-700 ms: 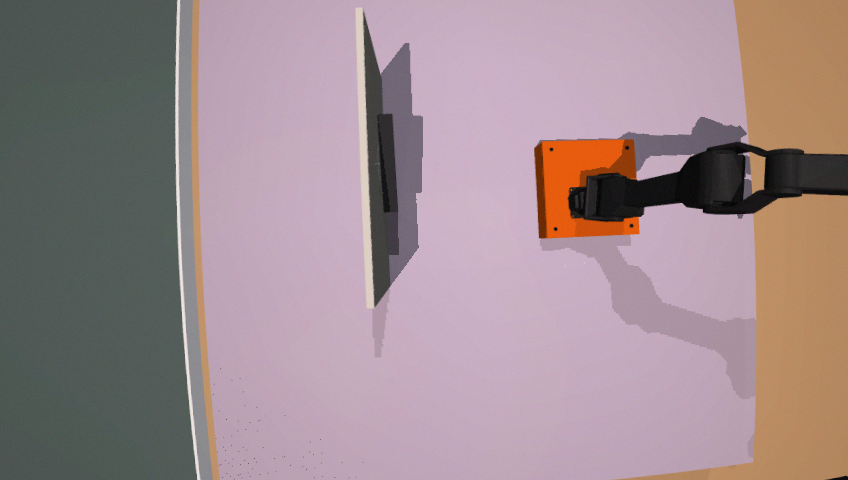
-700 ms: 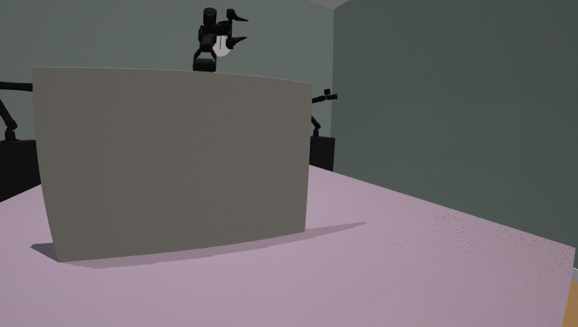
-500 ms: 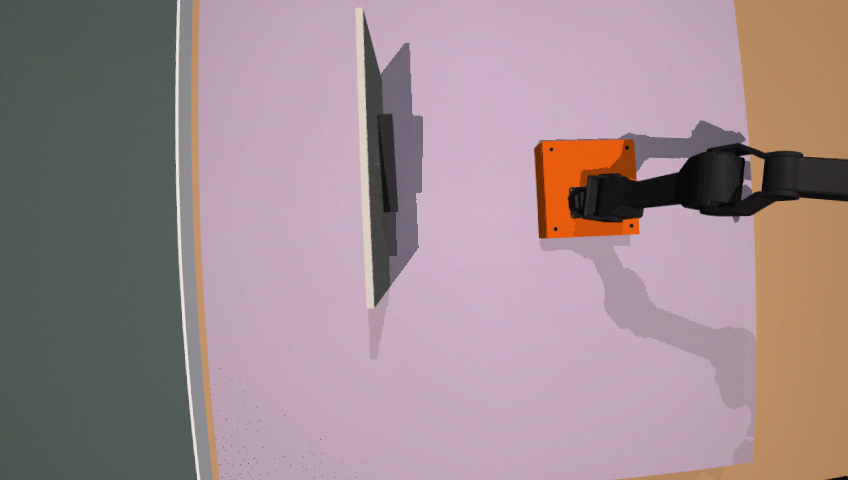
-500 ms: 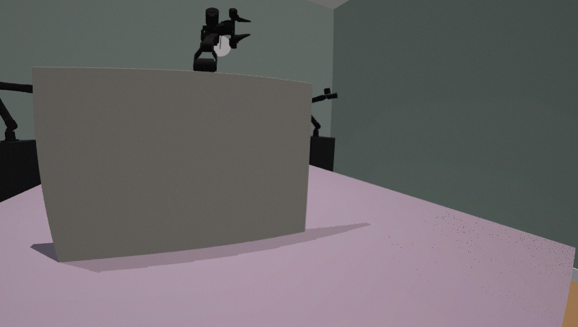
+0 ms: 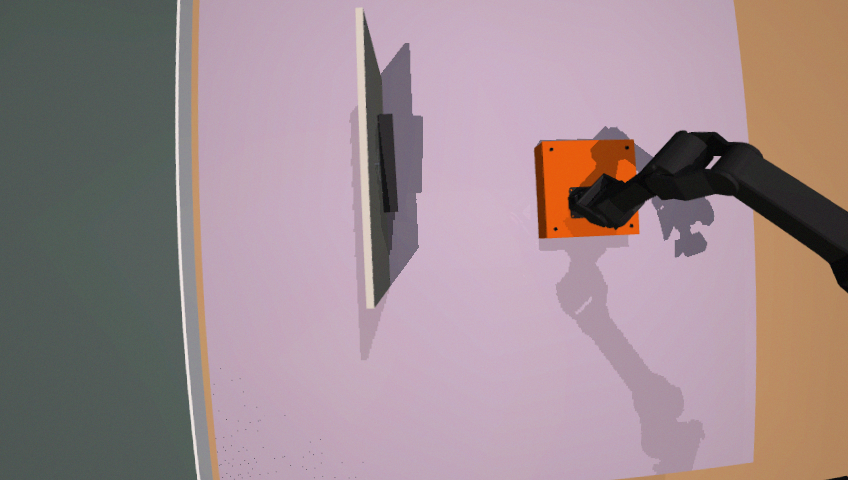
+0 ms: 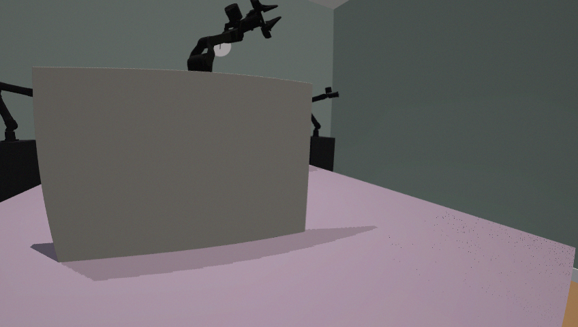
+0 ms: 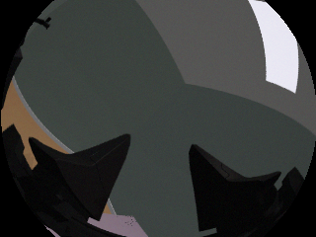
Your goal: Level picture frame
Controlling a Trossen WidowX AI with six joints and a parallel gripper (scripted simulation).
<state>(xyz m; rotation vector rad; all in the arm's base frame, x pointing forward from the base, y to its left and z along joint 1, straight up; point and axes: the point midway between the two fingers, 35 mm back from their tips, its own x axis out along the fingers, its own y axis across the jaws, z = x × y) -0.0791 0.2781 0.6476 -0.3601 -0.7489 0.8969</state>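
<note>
The picture frame lies 56 cm below my gripper tip, 47 cm ahead of it and 40 cm to the right of it. The rest, counted from my gripper tip: wall panel 58 cm below, 48 cm ahead, 38 cm to the right.
</note>
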